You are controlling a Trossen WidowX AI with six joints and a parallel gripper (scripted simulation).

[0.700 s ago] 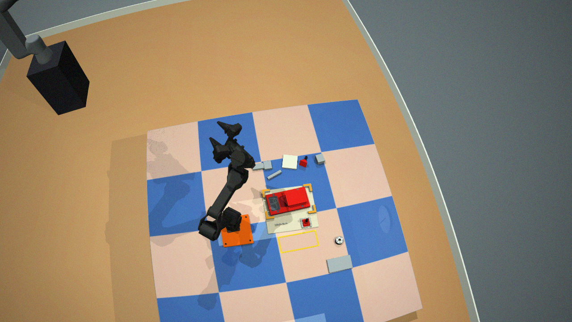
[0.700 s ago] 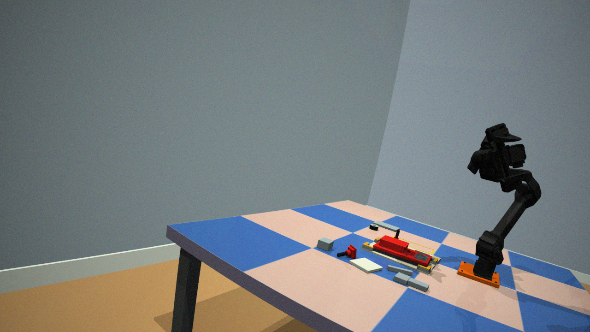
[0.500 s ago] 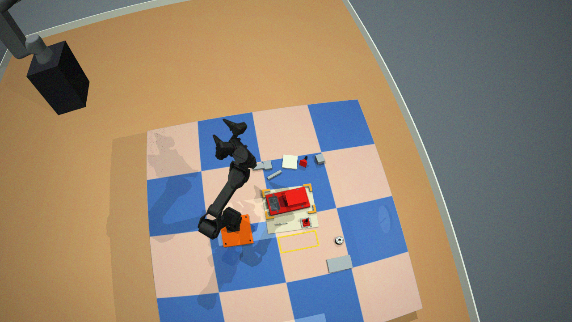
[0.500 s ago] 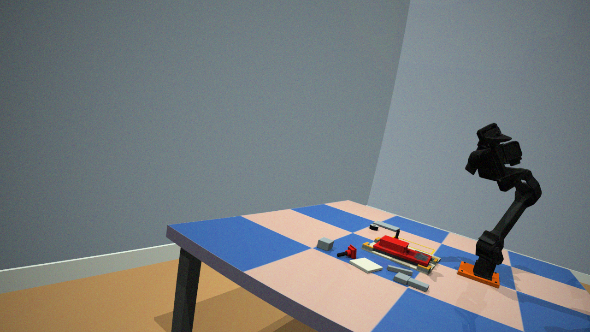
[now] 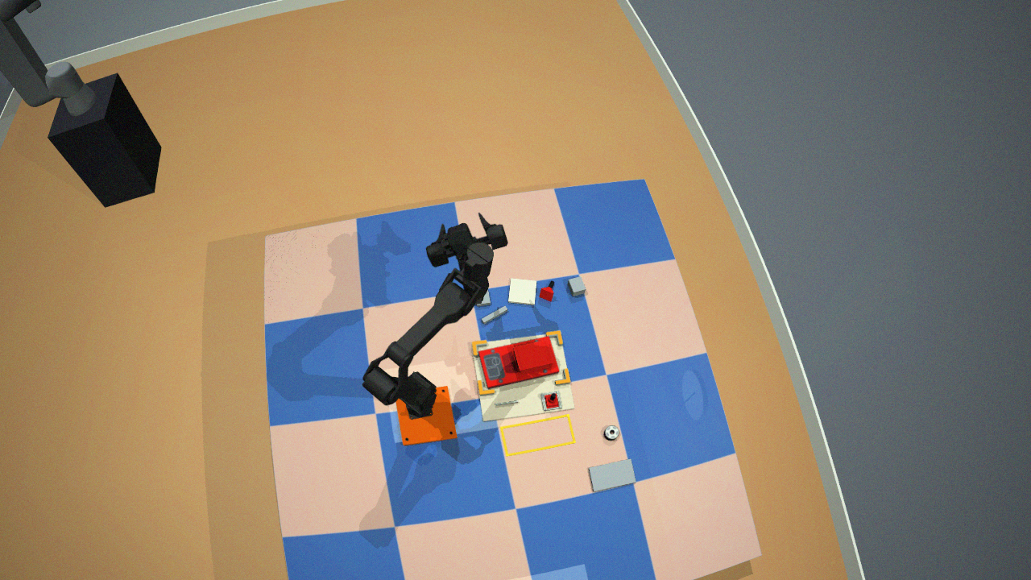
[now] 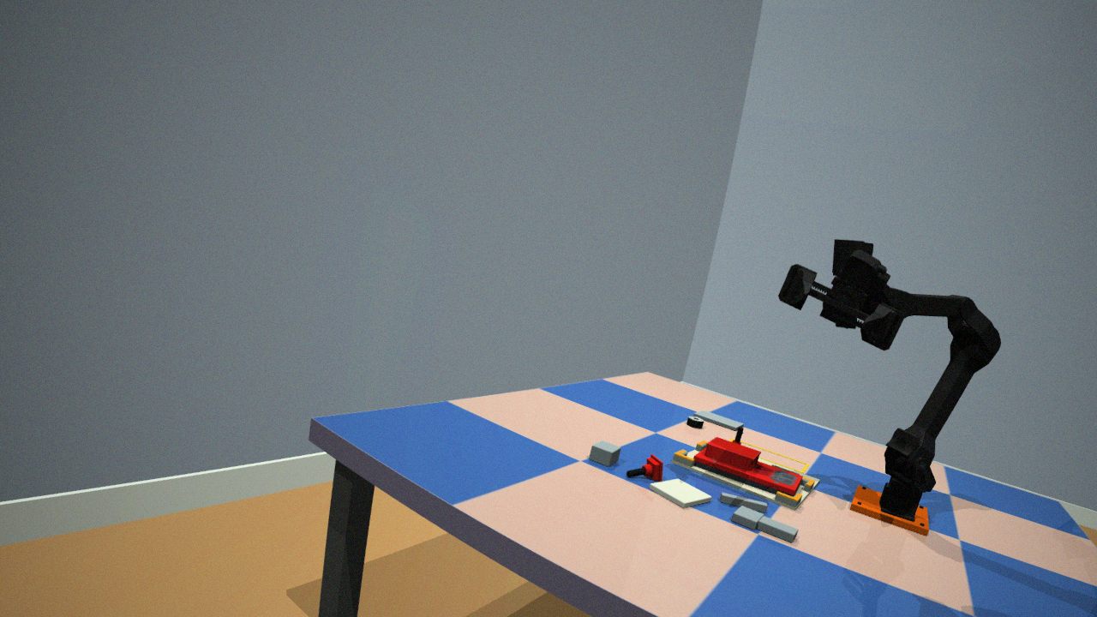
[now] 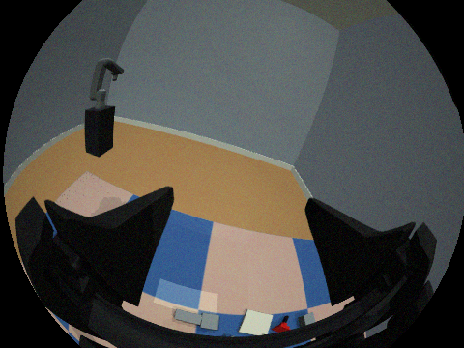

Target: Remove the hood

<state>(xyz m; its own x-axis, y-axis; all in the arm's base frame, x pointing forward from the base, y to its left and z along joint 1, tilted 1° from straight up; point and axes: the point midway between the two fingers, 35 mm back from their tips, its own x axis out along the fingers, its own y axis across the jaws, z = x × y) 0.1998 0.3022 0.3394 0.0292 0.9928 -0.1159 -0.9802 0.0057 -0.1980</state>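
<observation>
Right now my gripper tip is 31 cm above the red hood, 27 cm to the left of it and 13 cm short of it. Also, from my gripper tip: grey block (34 cm below, 32 cm ahead, 8 cm to the right); cream tile (35 cm below, 16 cm ahead, 6 cm to the right).
</observation>
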